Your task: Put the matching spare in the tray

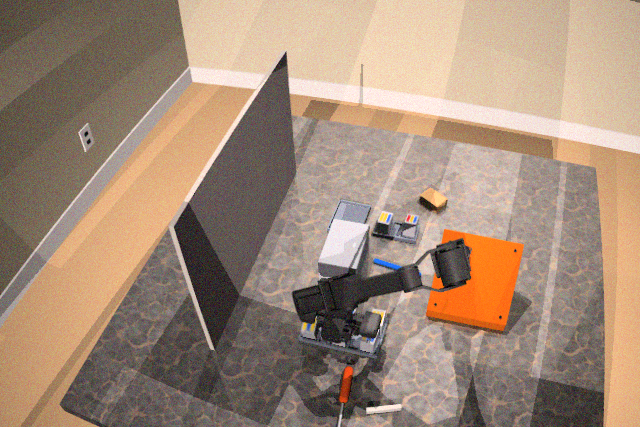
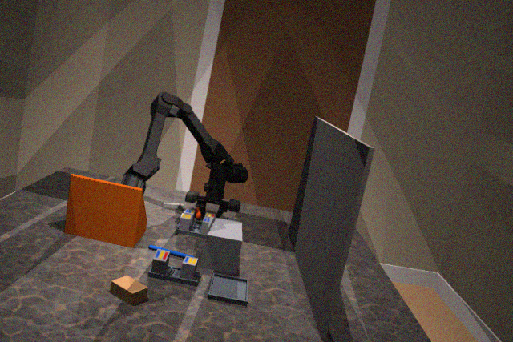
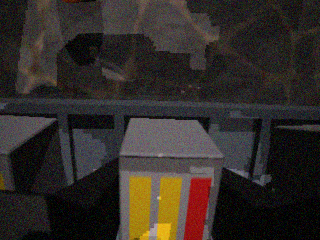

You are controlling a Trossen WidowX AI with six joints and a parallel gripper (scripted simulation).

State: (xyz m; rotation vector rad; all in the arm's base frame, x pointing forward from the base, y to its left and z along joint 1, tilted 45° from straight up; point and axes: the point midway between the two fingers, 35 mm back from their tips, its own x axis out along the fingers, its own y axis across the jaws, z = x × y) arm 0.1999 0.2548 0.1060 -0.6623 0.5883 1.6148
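My gripper tip is 14 cm short of the shallow grey tray, 40 cm to the left of it and 1 cm above it. The rest, counted from my gripper tip: grey spare: 2 cm above; blue stick: 5 cm behind, 27 cm to the right, 1 cm below; white mounted unit: 8 cm ahead, 22 cm to the right, 3 cm above.
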